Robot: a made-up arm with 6 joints.
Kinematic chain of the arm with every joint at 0, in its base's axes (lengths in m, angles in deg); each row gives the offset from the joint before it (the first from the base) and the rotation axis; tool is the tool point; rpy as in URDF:
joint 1: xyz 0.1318 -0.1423 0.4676 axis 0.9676 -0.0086 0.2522
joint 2: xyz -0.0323 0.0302 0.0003 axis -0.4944 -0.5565 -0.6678
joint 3: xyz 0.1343 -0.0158 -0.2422 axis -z
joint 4: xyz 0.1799 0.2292 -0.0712 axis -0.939 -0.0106 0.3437
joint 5: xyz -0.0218 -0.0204 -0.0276 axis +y
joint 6: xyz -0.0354 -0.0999 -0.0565 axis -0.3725 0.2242 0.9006
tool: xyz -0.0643 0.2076 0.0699 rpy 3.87 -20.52 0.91
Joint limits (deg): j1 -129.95..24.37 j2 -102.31..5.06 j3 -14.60..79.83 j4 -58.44..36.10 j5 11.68..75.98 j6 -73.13..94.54
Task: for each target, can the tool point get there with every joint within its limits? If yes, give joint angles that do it. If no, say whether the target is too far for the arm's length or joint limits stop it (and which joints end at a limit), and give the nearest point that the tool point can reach.
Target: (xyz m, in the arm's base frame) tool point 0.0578 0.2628 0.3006
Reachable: yes | joints 2.05 -40.60 22.67 -32.97 21.58 41.65
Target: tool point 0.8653 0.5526 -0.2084
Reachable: no: too far | nearest point 0.4887 0.2253 0.1023 | short by 0.588 m
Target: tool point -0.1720 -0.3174 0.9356
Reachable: no: joint limits stop it (at a limit: joint 1, joint 2, joint 3, joint 4, joint 5) | nearest point -0.1773 -0.0652 0.7472 | short by 0.315 m
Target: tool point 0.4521 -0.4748 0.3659
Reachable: yes | joints -76.49 -16.21 66.49 -47.49 55.16 -8.42
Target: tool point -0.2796 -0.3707 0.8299
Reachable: no: joint limits stop it (at a limit: joint 1, joint 2, joint 3, joint 4, joint 5) | nearest point -0.2372 -0.1480 0.6534 | short by 0.287 m
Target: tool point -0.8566 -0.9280 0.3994
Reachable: no: too far | nearest point -0.2218 -0.6532 0.2822 | short by 0.702 m
